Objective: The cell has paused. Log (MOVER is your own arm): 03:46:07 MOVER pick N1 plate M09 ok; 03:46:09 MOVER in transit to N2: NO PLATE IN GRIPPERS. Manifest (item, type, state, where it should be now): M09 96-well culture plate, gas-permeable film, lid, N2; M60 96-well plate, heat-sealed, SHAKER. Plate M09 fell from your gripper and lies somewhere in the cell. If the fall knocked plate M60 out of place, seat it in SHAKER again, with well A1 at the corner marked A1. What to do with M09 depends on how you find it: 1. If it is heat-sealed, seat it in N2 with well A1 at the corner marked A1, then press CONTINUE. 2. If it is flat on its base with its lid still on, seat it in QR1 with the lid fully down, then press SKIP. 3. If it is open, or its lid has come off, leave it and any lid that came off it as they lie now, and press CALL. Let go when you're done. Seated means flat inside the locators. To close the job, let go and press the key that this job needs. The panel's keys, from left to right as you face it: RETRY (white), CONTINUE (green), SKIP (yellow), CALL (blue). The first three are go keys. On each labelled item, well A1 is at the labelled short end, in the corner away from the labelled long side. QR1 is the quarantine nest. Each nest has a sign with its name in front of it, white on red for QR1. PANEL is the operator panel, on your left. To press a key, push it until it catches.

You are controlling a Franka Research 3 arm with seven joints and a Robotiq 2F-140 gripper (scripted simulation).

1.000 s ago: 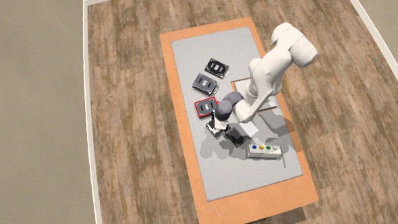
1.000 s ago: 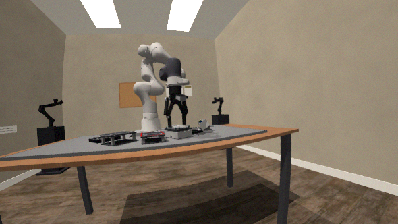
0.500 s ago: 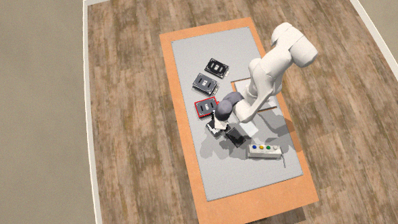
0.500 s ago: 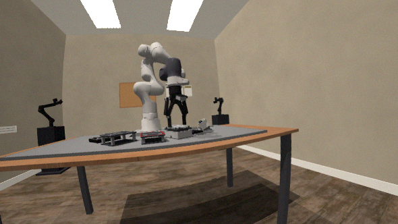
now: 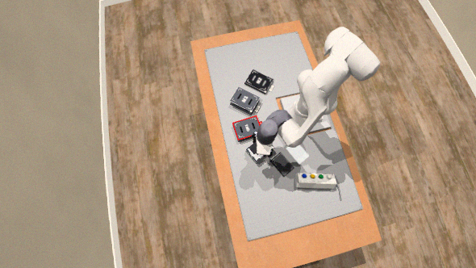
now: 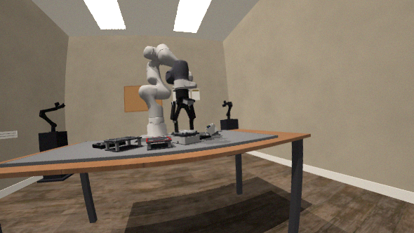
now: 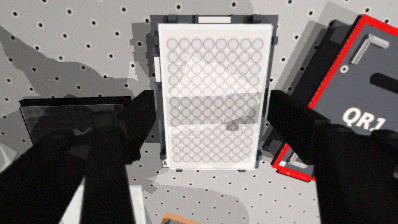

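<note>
Now: the white 96-well plate 2 cm below my hand. Also, from my hand: pale lid 23 cm behind, 7 cm to the left, 8 cm below; dark plate 11 cm behind, 12 cm to the left, 8 cm below; QR1 nest 4 cm ahead, 15 cm to the right, 5 cm below.
</note>
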